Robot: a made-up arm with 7 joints. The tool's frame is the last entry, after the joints.
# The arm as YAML. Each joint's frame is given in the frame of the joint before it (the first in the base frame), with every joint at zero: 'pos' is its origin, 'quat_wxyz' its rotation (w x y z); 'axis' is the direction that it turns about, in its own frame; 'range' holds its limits. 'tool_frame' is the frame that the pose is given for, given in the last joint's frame.
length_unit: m
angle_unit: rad
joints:
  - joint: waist
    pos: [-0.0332, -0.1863, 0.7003]
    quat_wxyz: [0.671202, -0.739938, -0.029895, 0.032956]
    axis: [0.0, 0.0, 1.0]
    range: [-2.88, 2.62]
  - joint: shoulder
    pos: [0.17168, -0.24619, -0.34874]
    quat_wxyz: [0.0, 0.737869, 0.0, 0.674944]
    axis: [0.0, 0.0, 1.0]
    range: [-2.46, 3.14]
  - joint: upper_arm
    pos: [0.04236, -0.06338, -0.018]
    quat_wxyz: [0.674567, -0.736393, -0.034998, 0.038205]
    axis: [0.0, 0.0, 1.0]
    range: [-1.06, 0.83]
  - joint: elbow
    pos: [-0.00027, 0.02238, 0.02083]
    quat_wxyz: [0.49, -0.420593, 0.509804, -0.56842]
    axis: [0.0, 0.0, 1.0]
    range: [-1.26, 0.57]
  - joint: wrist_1
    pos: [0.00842, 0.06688, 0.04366]
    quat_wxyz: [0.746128, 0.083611, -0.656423, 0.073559]
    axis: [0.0, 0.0, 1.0]
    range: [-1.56, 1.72]
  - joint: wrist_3
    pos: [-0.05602, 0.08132, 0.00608]
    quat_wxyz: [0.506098, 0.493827, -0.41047, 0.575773]
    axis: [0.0, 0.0, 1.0]
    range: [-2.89, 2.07]
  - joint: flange
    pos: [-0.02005, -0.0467, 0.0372]
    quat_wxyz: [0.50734, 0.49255, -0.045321, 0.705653]
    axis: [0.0, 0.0, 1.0]
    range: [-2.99, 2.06]
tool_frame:
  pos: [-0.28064, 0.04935, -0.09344]
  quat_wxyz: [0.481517, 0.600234, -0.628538, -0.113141]
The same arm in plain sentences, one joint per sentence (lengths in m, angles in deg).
The arm has seven revolute joints in a row. What follows holds with every joint at zero, and every direction is one of the base frame's. Joint 1 sits 0.0332 m along -x and 0.1863 m along -y and 0.7003 m along +z from the base frame's origin and rotates about the direction (-0.088902, 0.991325, -0.096802), from -165.01 to 150.11 deg. Joint 2 sits 0.2020 m along +x and 0.3066 m along -y and 0.2773 m along +z from joint 1 and rotates about +x, from -140.95 to 179.91 deg. Joint 3 sits 0.0180 m along -x and 0.0360 m along +y and 0.0672 m along -z from joint 2 and rotates about the direction (-0.086999, -0.0067, 0.996186), from -60.73 to 47.56 deg. Joint 4 sits 0.0241 m along -x and 0.0006 m along -y and 0.0188 m along +z from joint 3 and rotates about the direction (0.146896, 0.978273, 0.146296), from -72.19 to 32.66 deg. Joint 5 sits 0.0204 m along +x and 0.0504 m along +y and 0.0591 m along -z from joint 4 and rotates about the direction (-0.9538, 0.244, 0.1753), from -89.38 to 98.55 deg. Joint 6 sits 0.0315 m along -x and 0.0360 m along -y and 0.0866 m along -z from joint 5 and rotates about +z, from -165.58 to 118.60 deg. Joint 7 sits 0.0321 m along +x and 0.0394 m along +y and 0.0372 m along +z from joint 6 and rotates about the direction (-0.469482, 0.720272, 0.51068), from -171.31 to 118.03 deg. The tool frame, which is the frame that the pose is given for, sits 0.1382 m along +x and 0.1264 m along +y and 0.2342 m along -z from joint 7; its axes are the base frame's turned by roll -180.00, pitch 0.00 and yaw 180.00 deg (as in URDF: about the fixed x, then y, then z).
